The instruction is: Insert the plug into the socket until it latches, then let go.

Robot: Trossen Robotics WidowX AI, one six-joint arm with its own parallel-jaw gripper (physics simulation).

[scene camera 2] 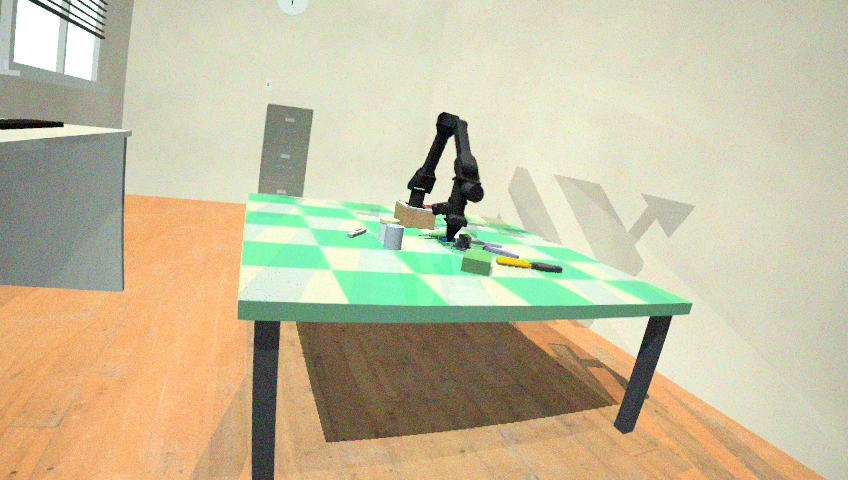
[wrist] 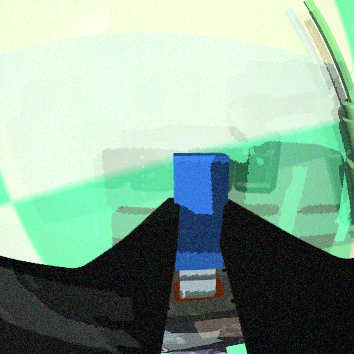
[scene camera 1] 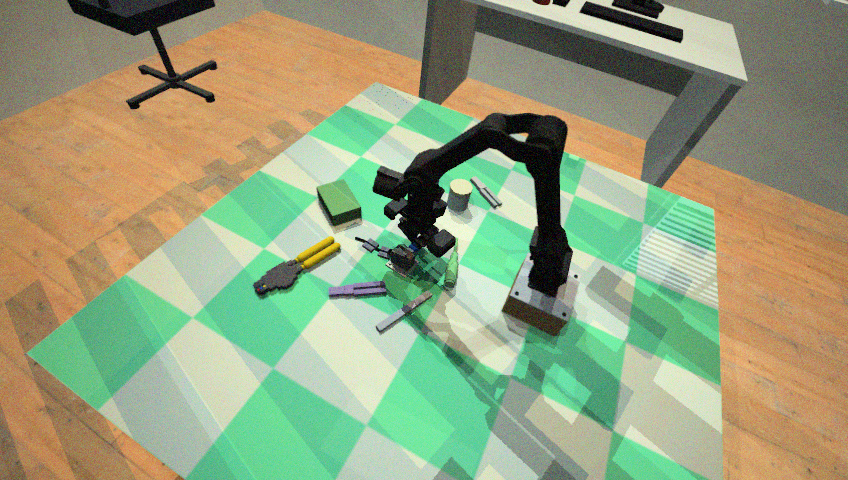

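Seen in the pictures: gripper, fingertip midpoint: (scene camera 2: 448, 240) (wrist: 197, 207) (scene camera 1: 417, 246); arm's base, origin of the base link: (scene camera 2: 415, 205) (scene camera 1: 544, 280).
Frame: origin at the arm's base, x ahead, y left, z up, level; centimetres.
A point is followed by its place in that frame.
My gripper (scene camera 1: 420, 242) {x 31.2, y 0.5, z -6.2 cm} (scene camera 2: 450, 237) {x 31.2, y 0.5, z -6.2 cm} (wrist: 197, 207) {x 31.2, y 0.5, z -6.2 cm} points down, low over the checkered table, its black fingers shut on the blue plug (scene camera 1: 414, 246) {x 31.4, y 1.9, z -5.0 cm} (scene camera 2: 448, 240) (wrist: 194, 182) {x 31.0, y -0.9, z -5.4 cm}. The plug's pale metal nose shows in the wrist view between the fingers, at the orange-rimmed opening of the dark socket (scene camera 1: 402, 255) {x 32.4, y 6.8, z -3.6 cm} (scene camera 2: 463, 240) {x 34.6, y 4.4, z -4.9 cm} (wrist: 205, 308) {x 32.0, y 4.6, z -4.2 cm}. The nose lines up with the opening and appears to overlap it. How deep it sits, and whether it is latched, cannot be told. The fingers hide the plug's sides and part of the socket.
A green block (scene camera 1: 339, 200) {x 55.4, y -1.6, z -4.0 cm} (scene camera 2: 476, 262) {x 61.3, y -6.2, z -4.7 cm}, yellow-handled cutters (scene camera 1: 318, 252) {x 51.1, y 14.5, z -6.0 cm} (scene camera 2: 512, 262) {x 53.6, y 12.1, z -6.6 cm}, a purple tool (scene camera 1: 357, 289) {x 38.3, y 17.9, z -7.6 cm} and a grey bar (scene camera 1: 392, 319) {x 27.4, y 21.2, z -7.0 cm} lie around the socket. A green tapered thing (scene camera 1: 451, 272) {x 20.3, y 4.5, z -5.3 cm} lies close to the gripper. A cylinder (scene camera 1: 460, 197) {x 27.0, y -17.9, z -2.4 cm} stands behind, near a small grey tool (scene camera 1: 486, 192) {x 21.8, y -28.5, z -6.8 cm}.
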